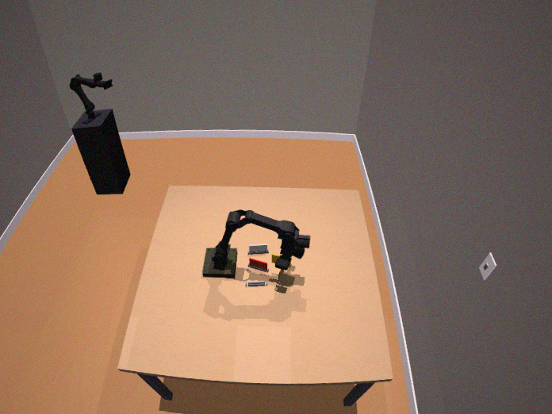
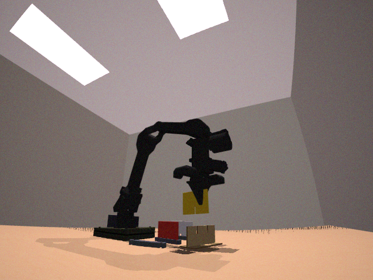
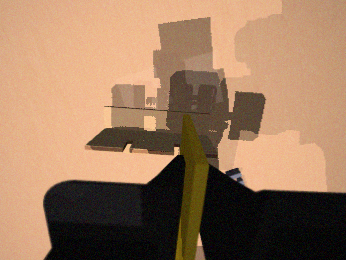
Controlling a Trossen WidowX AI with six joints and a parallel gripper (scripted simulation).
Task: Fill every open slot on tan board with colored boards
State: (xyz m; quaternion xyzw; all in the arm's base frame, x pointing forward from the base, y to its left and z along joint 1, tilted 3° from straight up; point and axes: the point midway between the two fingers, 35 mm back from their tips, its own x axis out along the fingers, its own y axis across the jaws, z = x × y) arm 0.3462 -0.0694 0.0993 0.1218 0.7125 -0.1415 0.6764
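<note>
My gripper tip is 100 mm above the tan board, 30 mm to the right of it and 10 mm past it. Round my gripper tip: red board: 140 mm behind, 90 mm below, 60 mm to the left; yellow board: 20 mm behind, 10 mm to the left; grey board: 160 mm to the left, 140 mm behind, 90 mm below.
</note>
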